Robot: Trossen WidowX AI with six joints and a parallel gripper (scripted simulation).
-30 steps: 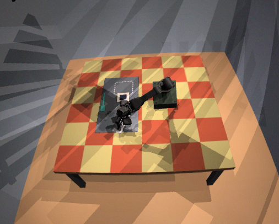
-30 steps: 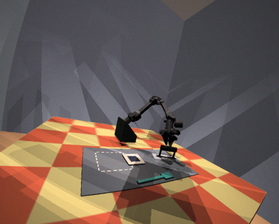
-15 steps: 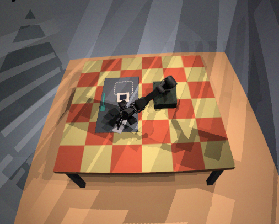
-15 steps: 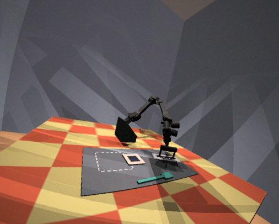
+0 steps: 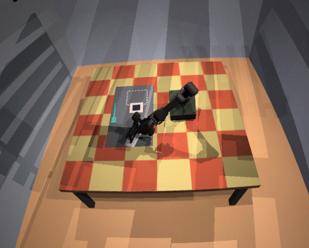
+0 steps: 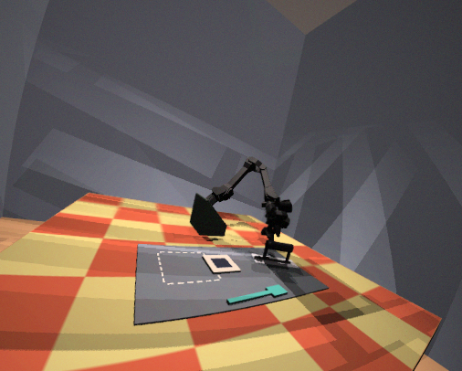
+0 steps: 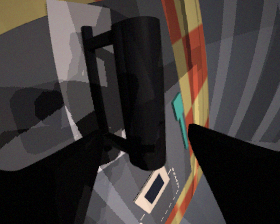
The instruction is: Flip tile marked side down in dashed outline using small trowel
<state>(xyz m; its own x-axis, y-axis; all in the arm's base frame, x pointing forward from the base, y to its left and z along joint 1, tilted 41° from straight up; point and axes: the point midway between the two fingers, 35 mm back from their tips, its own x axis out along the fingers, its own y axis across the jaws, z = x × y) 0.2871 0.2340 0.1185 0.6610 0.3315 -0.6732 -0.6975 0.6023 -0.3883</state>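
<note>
The grey mat lies 210 mm to the right of my gripper tip, 110 mm below it and 80 mm ahead of it. Also, from my gripper tip: teal trowel 220 mm ahead, 180 mm to the right, 80 mm below; then tile 260 mm to the right, 80 mm below, 50 mm ahead.
</note>
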